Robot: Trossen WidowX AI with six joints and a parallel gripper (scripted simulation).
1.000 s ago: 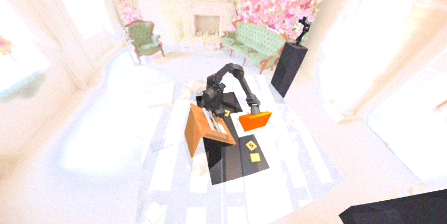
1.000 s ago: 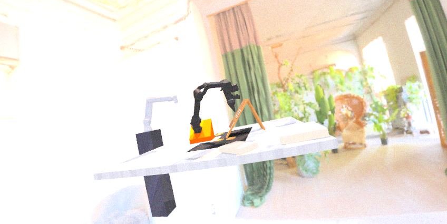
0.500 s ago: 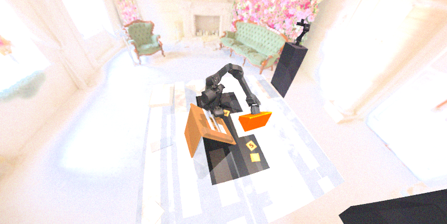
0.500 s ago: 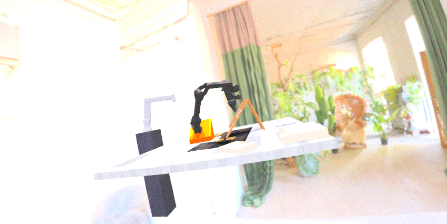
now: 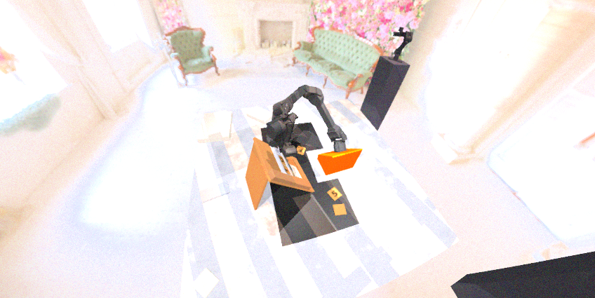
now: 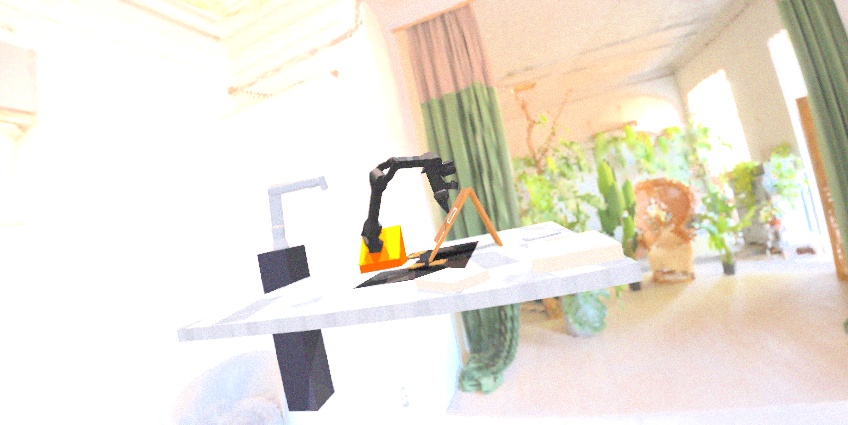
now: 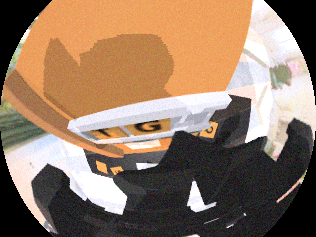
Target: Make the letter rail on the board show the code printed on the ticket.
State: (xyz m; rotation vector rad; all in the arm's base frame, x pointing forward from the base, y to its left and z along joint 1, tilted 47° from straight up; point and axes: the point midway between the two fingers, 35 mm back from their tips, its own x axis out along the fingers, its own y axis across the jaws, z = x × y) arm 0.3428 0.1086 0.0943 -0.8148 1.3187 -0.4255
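Right now my gripper tip is 40 mm to the right of the tile marked g, 10 mm short of it and 10 mm above it. The rest, counted from my gripper tip: black mat (180 mm below, 150 mm behind); then tile marked 5 (250 mm behind, 200 mm to the left, 180 mm below); then ticket (90 mm below, 60 mm to the left, 60 mm behind).
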